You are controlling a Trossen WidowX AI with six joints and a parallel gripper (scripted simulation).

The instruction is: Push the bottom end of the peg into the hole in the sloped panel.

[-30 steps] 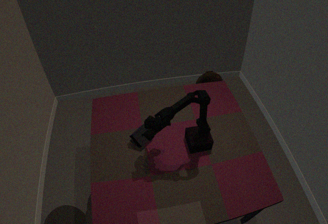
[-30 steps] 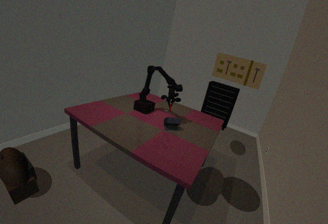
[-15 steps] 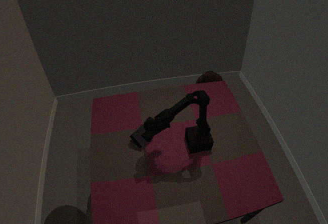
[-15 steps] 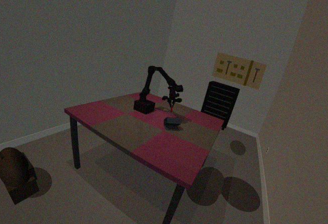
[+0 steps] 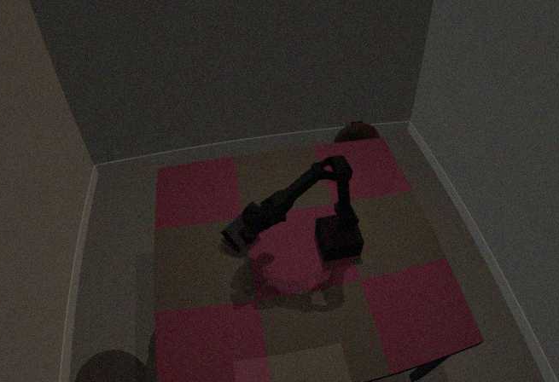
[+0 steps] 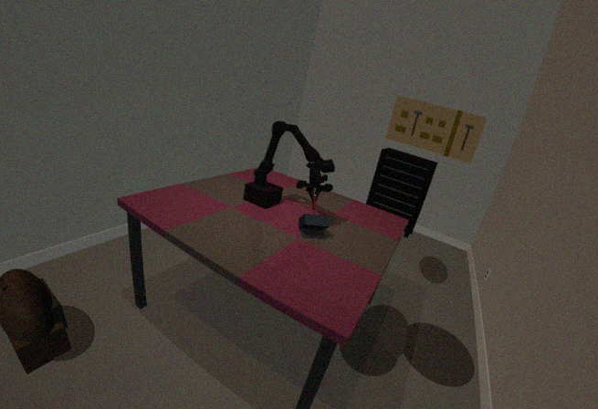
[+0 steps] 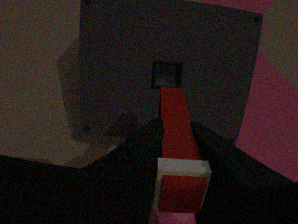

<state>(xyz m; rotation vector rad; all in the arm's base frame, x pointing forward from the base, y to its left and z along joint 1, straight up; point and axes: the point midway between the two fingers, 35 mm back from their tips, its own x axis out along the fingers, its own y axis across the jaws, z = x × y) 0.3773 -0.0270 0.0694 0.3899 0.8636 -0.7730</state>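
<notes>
Now: the dark sloped panel 4 cm ahead of my gripper tip, 5 cm to the right of it and 9 cm below it. From my gripper tip the other things lie so: red flat-sided peg: 1 cm behind, 1 cm to the left, 1 cm above.
</notes>
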